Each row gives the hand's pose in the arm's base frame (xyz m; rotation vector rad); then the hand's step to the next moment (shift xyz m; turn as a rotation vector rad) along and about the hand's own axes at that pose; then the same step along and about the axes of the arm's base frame.
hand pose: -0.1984 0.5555 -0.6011 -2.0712 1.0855 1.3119
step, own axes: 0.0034 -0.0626 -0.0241 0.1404 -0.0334 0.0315
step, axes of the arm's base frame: 0.0645 0.0180 0.0056 0.0432 -0.0105 -0.1409
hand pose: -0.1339 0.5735 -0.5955 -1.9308 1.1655 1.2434
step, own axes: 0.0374 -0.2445 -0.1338 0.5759 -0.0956 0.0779
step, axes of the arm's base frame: 0.2803 -0.0074 0.0212 0.1624 -0.1038 -0.5565
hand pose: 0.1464 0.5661 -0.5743 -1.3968 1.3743 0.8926
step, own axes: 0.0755 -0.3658 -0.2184 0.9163 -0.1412 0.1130
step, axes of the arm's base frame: 0.3437 -0.2600 0.0384 0.2463 -0.1748 -0.8838
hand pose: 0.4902 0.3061 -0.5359 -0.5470 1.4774 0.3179
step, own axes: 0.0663 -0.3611 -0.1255 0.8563 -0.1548 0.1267
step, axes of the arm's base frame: 0.0875 -0.3778 -0.0113 0.2600 -0.1714 -0.8224
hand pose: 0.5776 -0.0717 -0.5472 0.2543 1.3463 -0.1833
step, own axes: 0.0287 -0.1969 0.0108 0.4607 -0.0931 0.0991
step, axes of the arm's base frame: -0.0380 -0.1913 -0.0408 0.1662 -0.1104 -0.4370
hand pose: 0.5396 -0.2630 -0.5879 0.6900 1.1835 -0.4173
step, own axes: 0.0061 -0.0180 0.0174 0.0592 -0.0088 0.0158
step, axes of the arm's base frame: 0.0028 -0.0247 -0.0069 0.0255 -0.0140 -0.0546
